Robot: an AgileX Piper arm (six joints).
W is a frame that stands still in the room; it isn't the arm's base.
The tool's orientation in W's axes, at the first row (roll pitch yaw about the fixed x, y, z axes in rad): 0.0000, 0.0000, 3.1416
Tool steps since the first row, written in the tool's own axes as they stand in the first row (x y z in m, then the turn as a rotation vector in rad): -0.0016, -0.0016, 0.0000, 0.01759, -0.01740, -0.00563; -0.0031, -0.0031, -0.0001, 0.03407, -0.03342, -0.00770; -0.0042, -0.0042, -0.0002, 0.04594, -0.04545, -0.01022; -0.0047, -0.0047, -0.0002, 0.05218, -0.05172, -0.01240
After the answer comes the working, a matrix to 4 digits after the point.
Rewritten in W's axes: 0.0016, 0.0016, 0.0000, -0.01759, 0.01740, -0.00563; 0.0031, 0.0031, -0.0001, -0.03407, 0.03342, -0.00770; 0.0042, 0.0042, -0.0002, -0.04594, 0.04545, -0.01022; 0.0047, 0.0047, -0.0002, -0.05218, 0.05172, -0.01240
The tool's axes in the first row as the columns of a matrix, in W's axes (rounded; the answer above uses it unrounded):
-1.0000, 0.0000, 0.0000
0.0000, -1.0000, 0.0000
0.0000, 0.0000, 1.0000

